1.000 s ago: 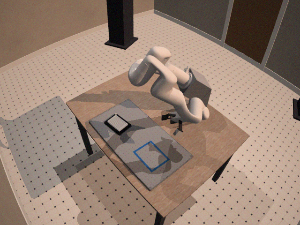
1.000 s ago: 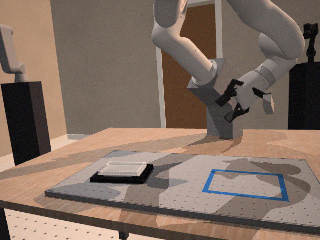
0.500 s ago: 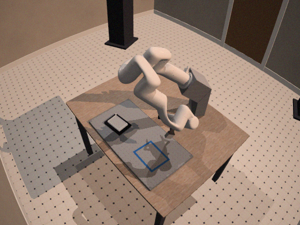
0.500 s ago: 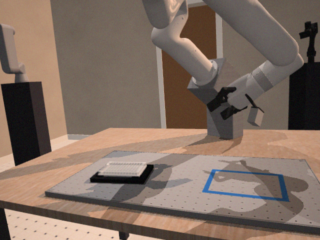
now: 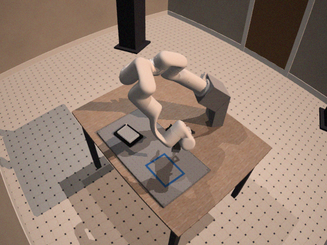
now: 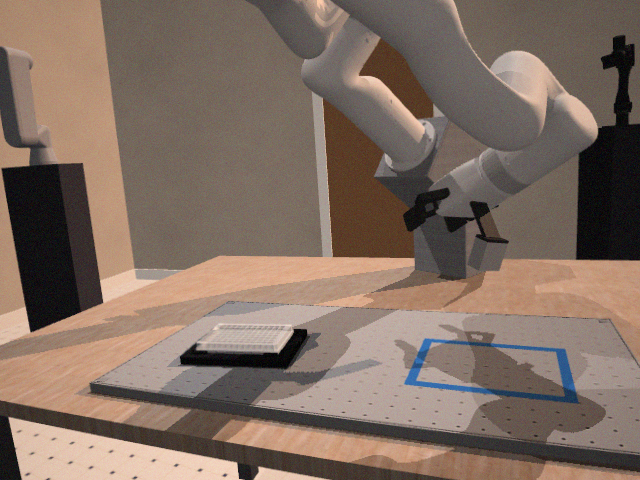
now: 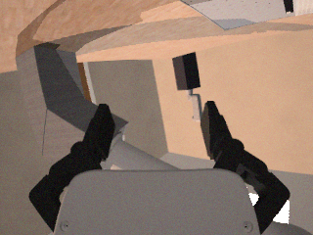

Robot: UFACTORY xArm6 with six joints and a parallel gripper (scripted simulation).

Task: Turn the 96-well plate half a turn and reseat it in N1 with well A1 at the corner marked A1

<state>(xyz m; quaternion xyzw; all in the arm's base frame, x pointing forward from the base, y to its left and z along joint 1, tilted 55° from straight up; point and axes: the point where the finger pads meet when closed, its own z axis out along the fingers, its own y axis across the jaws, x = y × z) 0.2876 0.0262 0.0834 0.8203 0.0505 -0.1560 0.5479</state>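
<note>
Right now the 96-well plate is 8 cm ahead of my hand, 31 cm to the right of it and 15 cm below it. From my hand the other things lie so: black plate nest N1: 8 cm ahead, 31 cm to the right, 16 cm below.
</note>
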